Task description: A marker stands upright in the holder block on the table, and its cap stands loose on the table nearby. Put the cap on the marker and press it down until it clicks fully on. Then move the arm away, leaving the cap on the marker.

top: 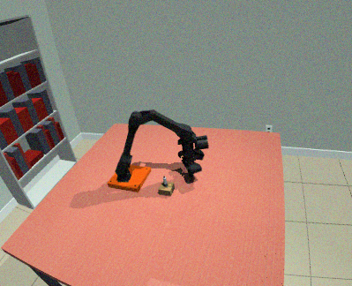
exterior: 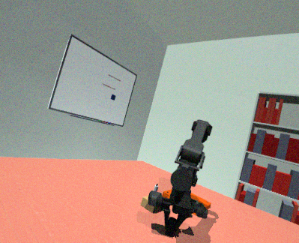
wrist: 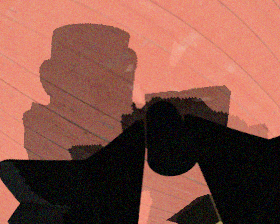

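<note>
My gripper tip is 11 cm past the holder block and 13 cm to the left of it.
</note>
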